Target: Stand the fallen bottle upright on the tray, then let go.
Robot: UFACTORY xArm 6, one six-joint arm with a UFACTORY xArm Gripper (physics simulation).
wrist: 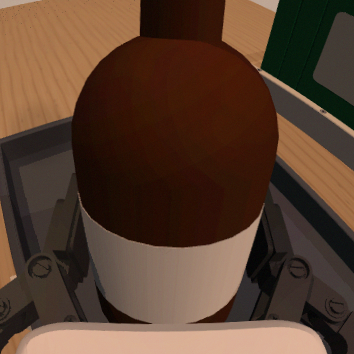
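Places are measured from the arm's base along level axes (x down, y back, z left), in metres.
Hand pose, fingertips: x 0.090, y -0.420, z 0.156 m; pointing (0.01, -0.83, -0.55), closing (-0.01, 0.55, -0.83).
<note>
After its pixels a point has its place.
A dark brown bottle (177,140) @[x 0.025, y -0.393, z 0.176 m] with a white label band fills the middle of the wrist view, its neck toward the top edge and its base hidden behind the pale gripper housing. My gripper (168,193) @[x 0.090, y -0.420, z 0.156 m] is shut on the bottle, one dark finger on each side of the label. The grey tray (11,200) @[x 0.125, y -0.489, z 0.230 m] lies beneath and behind the bottle, with its raised rim showing at the left and right. Whether the bottle's base touches the tray is hidden.
A wooden table (45,65) @[x 0.146, y -0.704, z 0.149 m] extends behind and beside the tray. A dark green object with a grey panel (337,57) @[x 0.065, y -0.451, z -0.046 m] stands at the upper right. A grey rail with a pale top edge (305,112) @[x 0.126, y -0.453, z -0.034 m] runs in front of it, to the right of the tray.
</note>
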